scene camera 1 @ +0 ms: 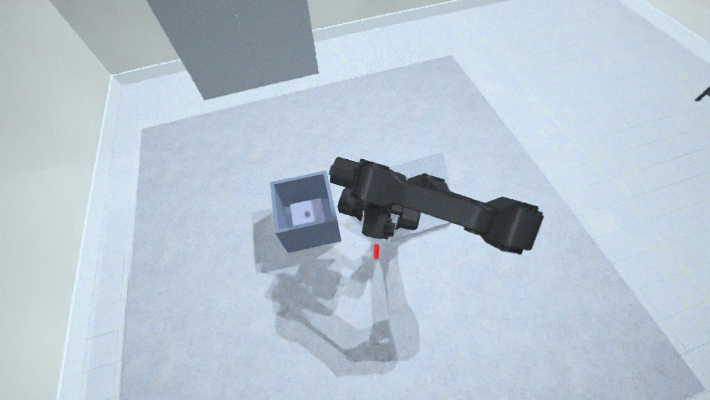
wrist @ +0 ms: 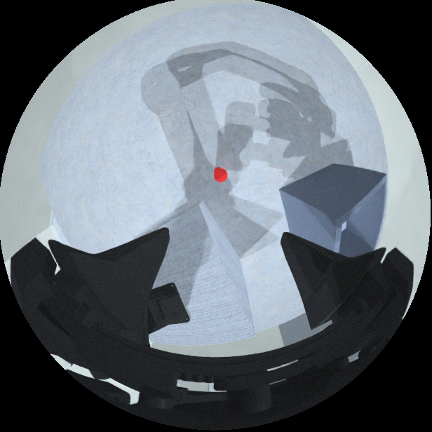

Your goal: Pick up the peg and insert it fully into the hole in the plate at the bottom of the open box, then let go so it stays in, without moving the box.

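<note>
The red peg (scene camera 1: 376, 251) (wrist: 220, 174) stands upright on the grey mat; in the wrist view it is seen nearly end-on, ahead of the fingertips and near the middle. The open blue-grey box (scene camera 1: 314, 236) (wrist: 332, 192) stands left of the peg in the scene view and at the right in the wrist view. The pale plate (scene camera 1: 298, 212) with its dark hole (scene camera 1: 307, 214) lies at the box bottom; a sliver of the plate (wrist: 343, 225) shows in the wrist view. My gripper (scene camera 1: 396, 222) (wrist: 227, 236) is open and empty, above and apart from the peg.
A pale block (scene camera 1: 429, 162) (wrist: 215, 280) stands behind the peg, partly hidden by the arm in the scene view. The box's walls rise beside the gripper's side of the mat (scene camera 1: 200, 165). A large grey panel (scene camera 1: 250, 45) is at the back. Arm shadows cross the mat around the peg.
</note>
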